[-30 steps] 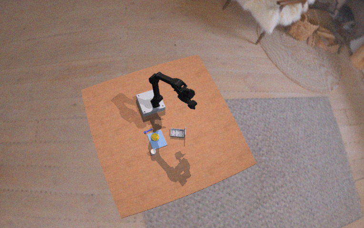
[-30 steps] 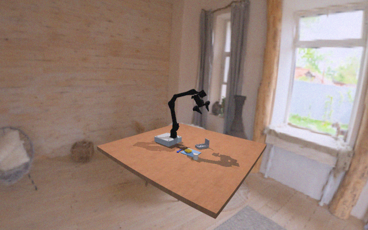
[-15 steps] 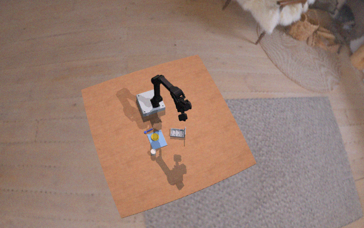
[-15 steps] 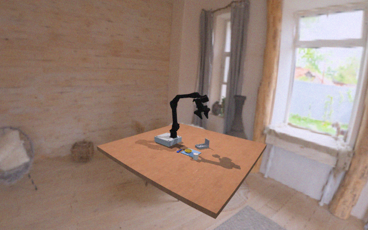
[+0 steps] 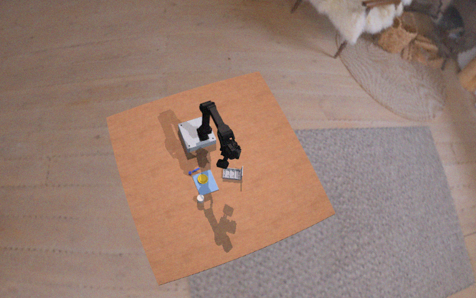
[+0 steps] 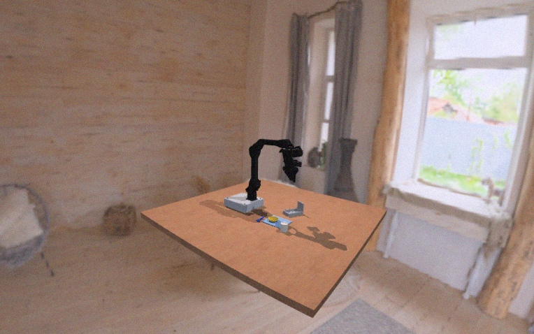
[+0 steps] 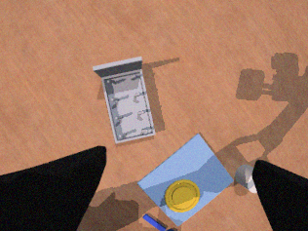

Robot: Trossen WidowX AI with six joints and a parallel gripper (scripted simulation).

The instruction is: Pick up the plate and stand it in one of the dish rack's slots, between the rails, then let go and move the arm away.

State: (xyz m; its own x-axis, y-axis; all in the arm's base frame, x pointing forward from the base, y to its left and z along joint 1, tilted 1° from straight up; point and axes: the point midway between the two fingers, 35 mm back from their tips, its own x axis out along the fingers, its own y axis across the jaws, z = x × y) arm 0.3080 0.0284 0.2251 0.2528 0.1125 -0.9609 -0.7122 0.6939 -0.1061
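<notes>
Right now my gripper tip is 4 cm past the yellow plate, 14 cm to the left of it and 23 cm above it. Also, from my gripper tip: grey dish rack 1 cm behind, 5 cm to the left, 23 cm below; then light blue mat 1 cm behind, 14 cm to the right, 25 cm below; then white cup 9 cm ahead, 21 cm to the right, 22 cm below.
</notes>
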